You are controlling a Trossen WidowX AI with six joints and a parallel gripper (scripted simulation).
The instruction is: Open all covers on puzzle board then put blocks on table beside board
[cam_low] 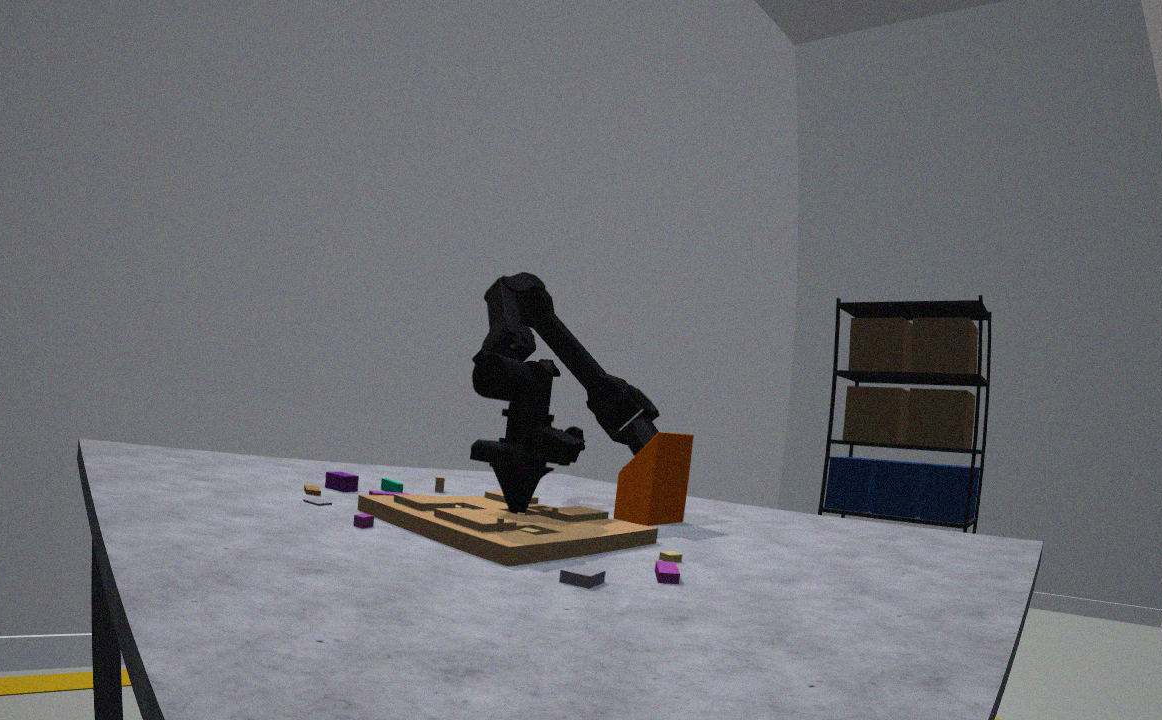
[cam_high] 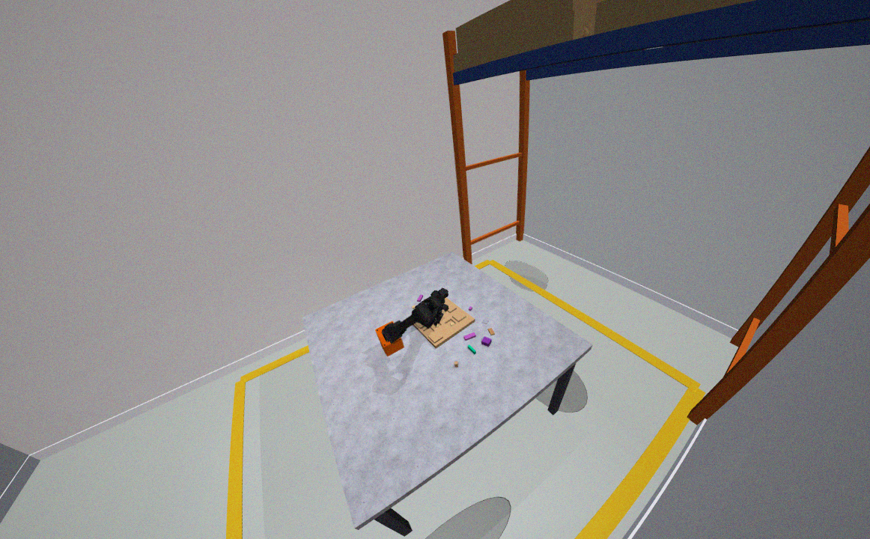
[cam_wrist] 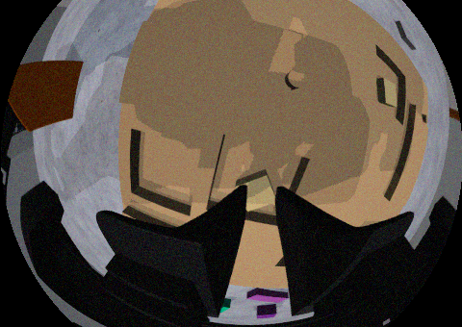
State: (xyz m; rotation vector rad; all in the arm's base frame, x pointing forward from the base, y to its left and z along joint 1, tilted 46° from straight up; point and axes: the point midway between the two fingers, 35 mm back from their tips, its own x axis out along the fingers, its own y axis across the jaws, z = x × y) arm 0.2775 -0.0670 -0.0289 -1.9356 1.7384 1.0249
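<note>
Right now the tan puzzle board is 40 mm ahead of my gripper tip and 10 mm to the left of it.
</note>
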